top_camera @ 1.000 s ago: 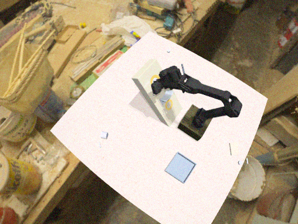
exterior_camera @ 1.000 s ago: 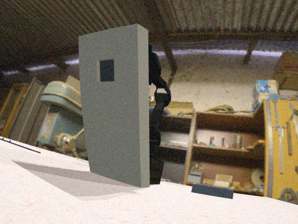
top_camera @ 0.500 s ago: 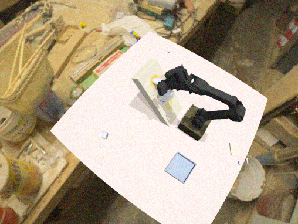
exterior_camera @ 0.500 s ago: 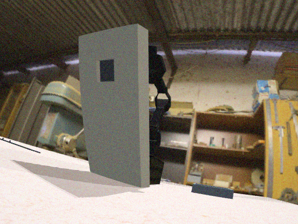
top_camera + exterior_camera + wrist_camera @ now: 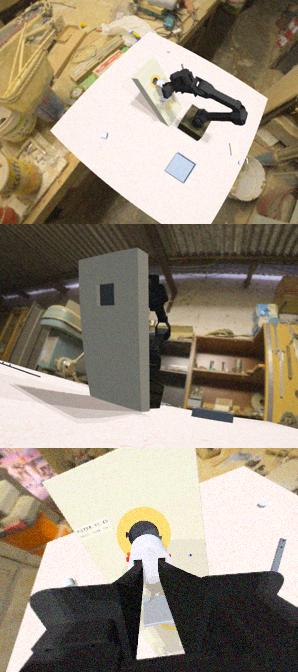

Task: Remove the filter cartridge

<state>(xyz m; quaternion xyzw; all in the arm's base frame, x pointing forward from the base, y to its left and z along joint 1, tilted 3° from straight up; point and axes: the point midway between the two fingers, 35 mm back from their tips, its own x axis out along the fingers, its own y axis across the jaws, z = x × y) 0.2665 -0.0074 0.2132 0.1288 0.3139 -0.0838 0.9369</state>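
Right now the round white filter cartridge is 1 cm ahead of my gripper tip and 1 cm below it. Also, from my gripper tip: blue tray: 34 cm behind, 30 cm to the left, 29 cm below; pale card: 62 cm behind, 30 cm below; grey bracket: 3 cm behind, 12 cm below.
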